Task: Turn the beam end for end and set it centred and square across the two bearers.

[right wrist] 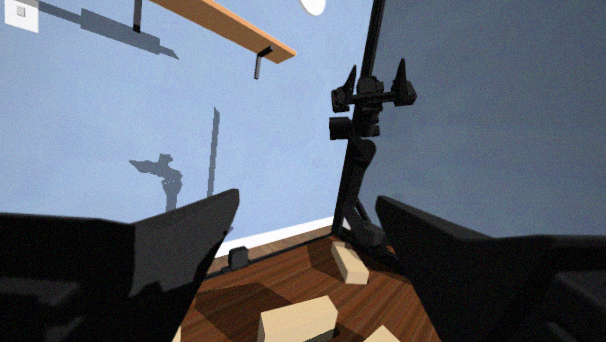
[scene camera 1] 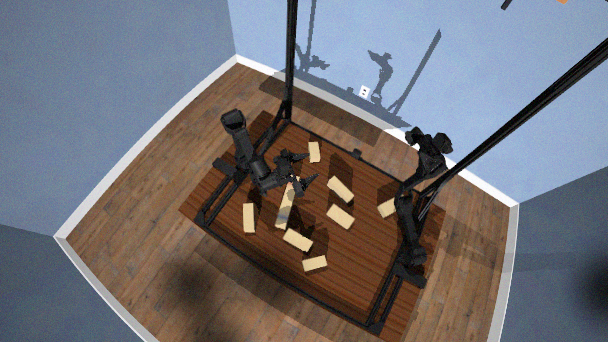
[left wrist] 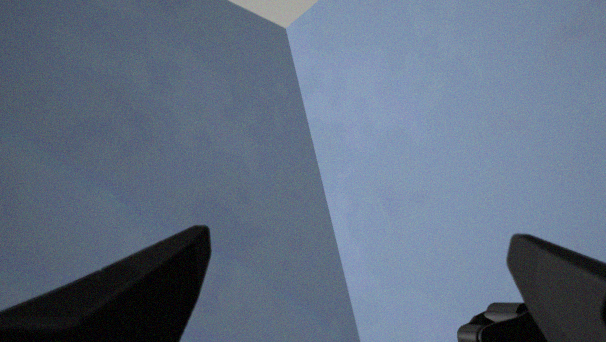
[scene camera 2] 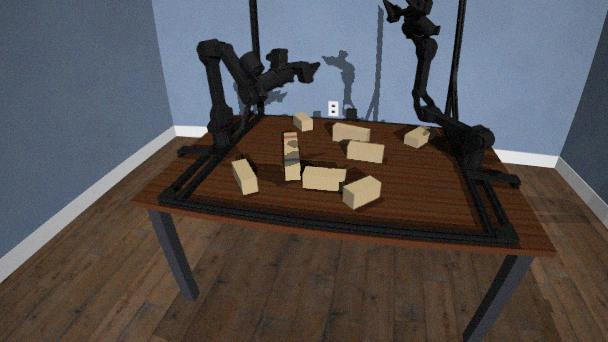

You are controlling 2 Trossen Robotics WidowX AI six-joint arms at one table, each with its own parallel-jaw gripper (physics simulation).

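Places are measured from the left arm's base along level axes (x right, y ahead, z up), in metres.
Pixels of known places: left gripper, fingertip midpoint: (right wrist: pixel 379 62) (scene camera 1: pixel 412 142) (left wrist: pixel 356 243); right gripper, fingertip midpoint: (right wrist: pixel 308 198) (scene camera 1: pixel 314 163) (scene camera 2: pixel 310 62); left arm's base, link origin: (scene camera 1: pixel 405 256) (scene camera 2: pixel 471 165); right arm's base, link origin: (scene camera 1: pixel 245 164) (scene camera 2: pixel 222 143).
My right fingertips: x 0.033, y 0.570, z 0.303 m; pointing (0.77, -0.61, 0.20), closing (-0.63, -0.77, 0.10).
Ahead of a thing's pixels: the offset from my right fingertips to its top centre. "spot": to the spot under its first point.
The beam @[dz -0.273, dx -0.084, dy +0.055 m] (scene camera 1: pixel 285 209) (scene camera 2: pixel 291 156) is a long pale bar left of the middle, with a red band near its far end and a blue band towards its near end. The right gripper hides part of its far end in scene camera 1. Several shorter plain blocks lie around it; I cannot tell which two are the bearers. No block shows under the beam. My right gripper (scene camera 1: pixel 313 165) (scene camera 2: pixel 318 65) (right wrist: pixel 308 198) is open and empty, high above the table. My left gripper (left wrist: pixel 356 243) (right wrist: pixel 379 62) is open and empty, raised high at the right back.
Plain blocks lie at the left (scene camera 1: pixel 248 218) (scene camera 2: pixel 245 176), near front @[spot: dz -0.275, dx -0.219, dy -0.084 m] (scene camera 1: pixel 298 240) (scene camera 2: pixel 324 178), front (scene camera 1: pixel 314 263) (scene camera 2: pixel 362 192), back @[spot: dz -0.276, dx +0.206, dy +0.079 m] (scene camera 1: pixel 314 152) (scene camera 2: pixel 303 122), middle (scene camera 1: pixel 340 189) (scene camera 2: pixel 351 132), beside that @[dz -0.276, dx -0.018, dy -0.193 m] (scene camera 1: pixel 340 216) (scene camera 2: pixel 365 151), and right (scene camera 1: pixel 387 207) (scene camera 2: pixel 417 136). A black frame borders the table.
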